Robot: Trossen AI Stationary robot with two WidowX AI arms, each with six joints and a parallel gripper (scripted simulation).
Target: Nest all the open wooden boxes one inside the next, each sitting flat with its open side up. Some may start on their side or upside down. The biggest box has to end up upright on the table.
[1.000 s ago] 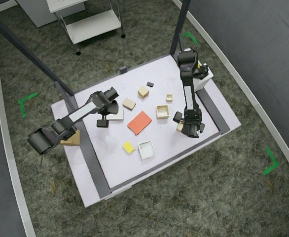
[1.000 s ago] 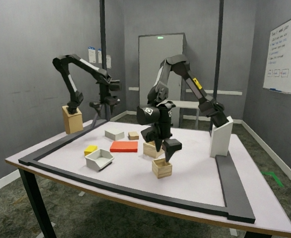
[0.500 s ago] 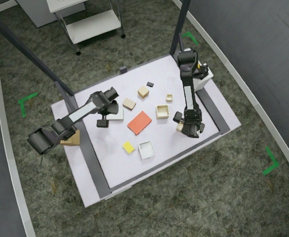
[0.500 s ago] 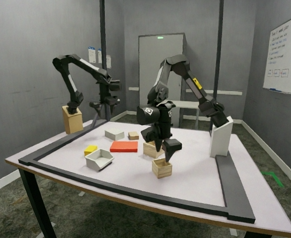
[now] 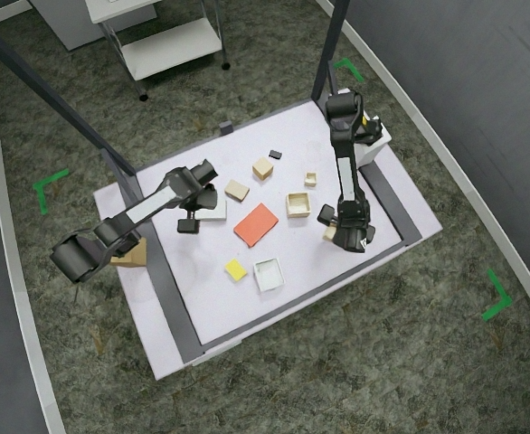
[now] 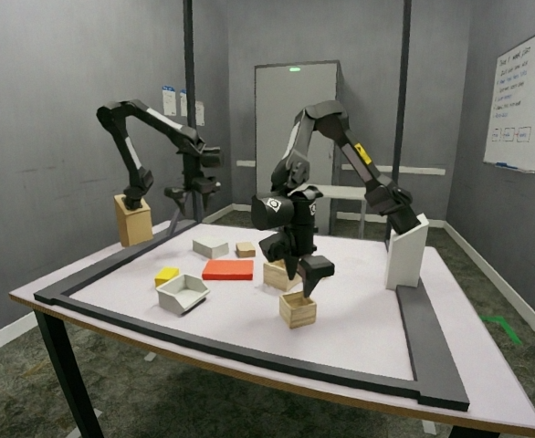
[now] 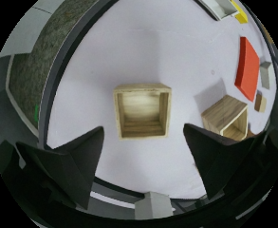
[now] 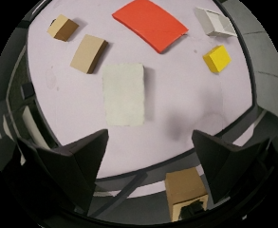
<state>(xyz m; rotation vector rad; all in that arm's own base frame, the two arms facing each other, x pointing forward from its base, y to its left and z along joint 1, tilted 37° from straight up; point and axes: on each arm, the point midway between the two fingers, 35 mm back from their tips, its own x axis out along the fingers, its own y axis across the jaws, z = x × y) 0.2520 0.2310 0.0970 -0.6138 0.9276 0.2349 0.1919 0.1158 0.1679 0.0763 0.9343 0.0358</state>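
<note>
Now: left hand 10 cm above the mid-sized wooden box. From my left hand the other things lie so: biggest wooden box 15 cm behind, 10 cm below, 8 cm to the right; then white tray 28 cm to the right, 9 cm below, 3 cm ahead; then small wooden box 23 cm behind, 10 cm below, 2 cm to the left.
</note>
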